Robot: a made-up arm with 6 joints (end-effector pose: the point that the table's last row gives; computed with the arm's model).
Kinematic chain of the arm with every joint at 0, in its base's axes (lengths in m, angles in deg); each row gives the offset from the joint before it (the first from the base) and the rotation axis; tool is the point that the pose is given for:
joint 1: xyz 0 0 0.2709 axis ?
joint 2: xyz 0 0 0 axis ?
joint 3: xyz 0 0 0.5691 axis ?
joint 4: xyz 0 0 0 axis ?
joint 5: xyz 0.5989 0 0 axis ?
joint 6: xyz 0 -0.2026 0 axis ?
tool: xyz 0 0 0
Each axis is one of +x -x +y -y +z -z.
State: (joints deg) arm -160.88 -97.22 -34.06 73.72 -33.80 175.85
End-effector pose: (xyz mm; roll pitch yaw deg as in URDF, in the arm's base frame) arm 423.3 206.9 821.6 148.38 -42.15 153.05
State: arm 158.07 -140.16 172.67 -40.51 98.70 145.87
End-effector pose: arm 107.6 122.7 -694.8 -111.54 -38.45 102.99
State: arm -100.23 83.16 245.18 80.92 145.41 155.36
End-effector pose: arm -19.7 71.0 333.3 -62.21 19.84 -63.65
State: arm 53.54 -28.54 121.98 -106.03 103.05 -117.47
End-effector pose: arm -459.5 -527.7 1235.1 -5.06 -7.07 -17.10
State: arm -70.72 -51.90 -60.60 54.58 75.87 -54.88
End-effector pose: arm -55.0 -198.4 694.7 -15.54 -31.24 -3.16
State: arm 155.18 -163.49 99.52 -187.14 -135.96 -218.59
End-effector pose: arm 105.9 -270.5 -872.2 37.47 -39.02 148.79
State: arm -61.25 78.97 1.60 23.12 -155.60 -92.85
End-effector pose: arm 205.6 -762.2 -187.2 -78.82 -53.67 134.64
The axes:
joint 1: +z
joint 2: +y
joint 3: -y
joint 4: -x
joint 5: -y
joint 6: -x

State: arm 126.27 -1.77 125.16 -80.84 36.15 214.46
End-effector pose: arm 154.7 -156.3 1438.6 12.77 -36.09 -7.62
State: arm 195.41 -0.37 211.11 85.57 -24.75 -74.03
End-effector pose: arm 390.1 123.8 355.0 -177.84 26.53 43.22
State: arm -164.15 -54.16 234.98 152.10 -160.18 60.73
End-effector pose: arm 217.6 -124.3 69.4 -168.01 -80.75 96.77
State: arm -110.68 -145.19 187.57 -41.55 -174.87 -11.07
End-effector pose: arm -193.4 -83.1 -590.0 151.10 -23.35 65.62
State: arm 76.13 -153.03 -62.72 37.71 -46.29 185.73
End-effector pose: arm 63.3 -412.5 361.9 174.53 -43.95 38.24
